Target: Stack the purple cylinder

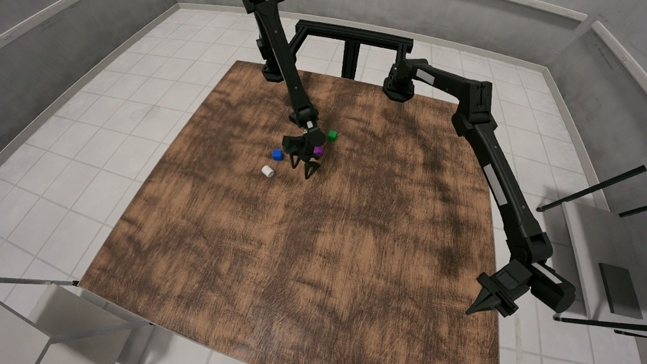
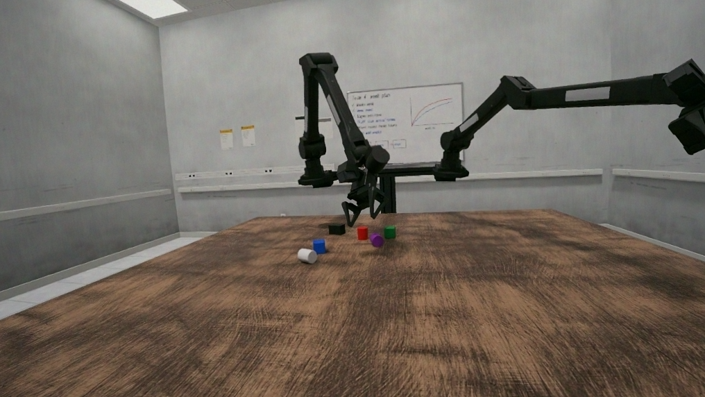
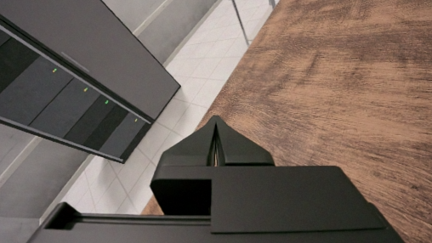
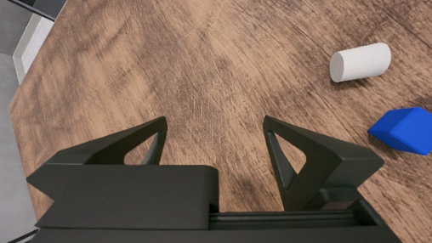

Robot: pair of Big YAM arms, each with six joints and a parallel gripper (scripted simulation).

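Now: right hand 20 cm past the purple cylinder, 11 cm above it and 3 cm to the right of it. Also, from my right hand: blue cube (16 cm to the right, 13 cm behind, 11 cm below); white cylinder (18 cm to the right, 11 cm below, 3 cm behind); red cylinder (29 cm behind, 11 cm below, 2 cm to the right).
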